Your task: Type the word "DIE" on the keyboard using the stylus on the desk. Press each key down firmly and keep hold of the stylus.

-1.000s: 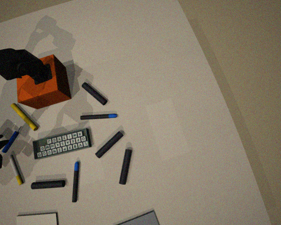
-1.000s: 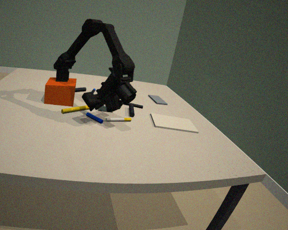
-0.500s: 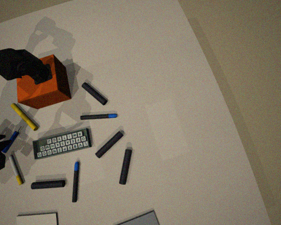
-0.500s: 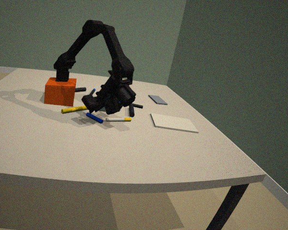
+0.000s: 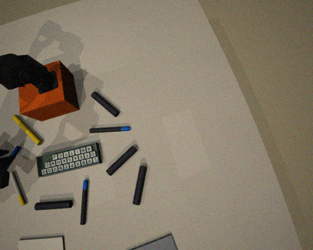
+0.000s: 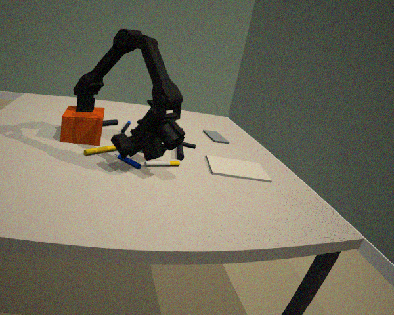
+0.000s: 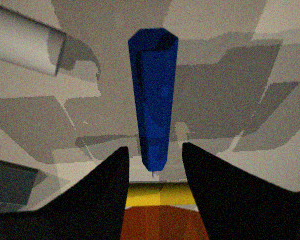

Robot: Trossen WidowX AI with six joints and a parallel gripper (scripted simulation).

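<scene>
My gripper tip is now 70 mm to the right of the yellow marker, 70 mm past it and 10 mm above it. The rest, counted from my gripper tip: white-and-yellow pen 130 mm ahead, 10 mm to the right, 10 mm below; then grey card 470 mm ahead, 350 mm to the left, 10 mm below; then white pad 410 mm ahead, 10 mm below.
</scene>
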